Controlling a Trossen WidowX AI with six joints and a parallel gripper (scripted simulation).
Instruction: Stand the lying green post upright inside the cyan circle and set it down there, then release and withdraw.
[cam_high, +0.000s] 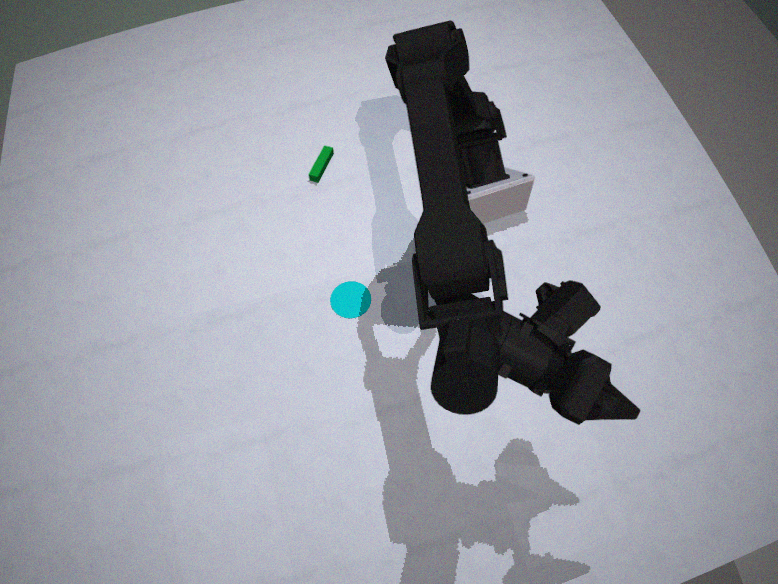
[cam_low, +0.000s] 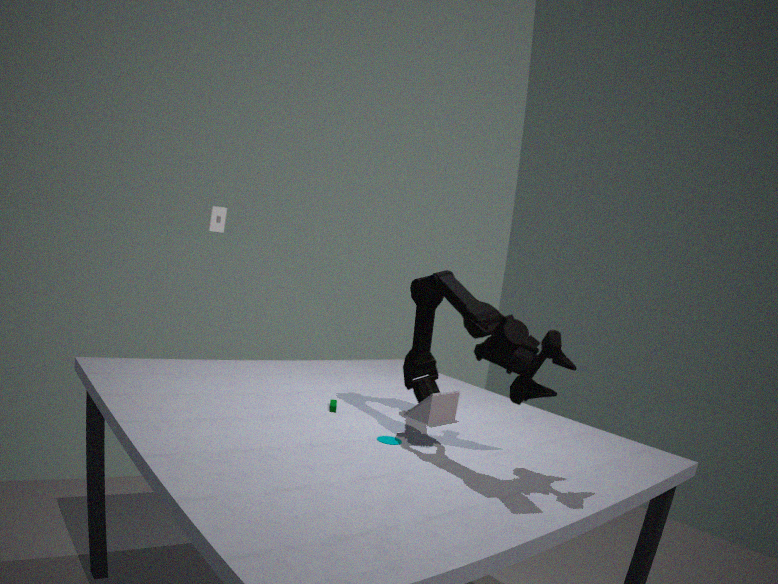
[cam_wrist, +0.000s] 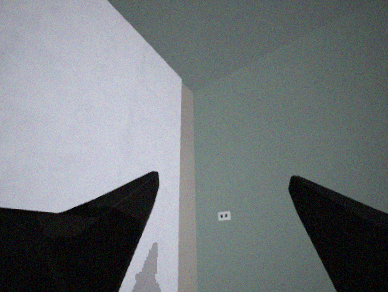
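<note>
My gripper tip is now 210 mm short of the green post, 560 mm to the left of it and 210 mm above it. From my gripper tip the other things lie so: cyan circle: 220 mm ahead, 310 mm to the right, 210 mm below.
</note>
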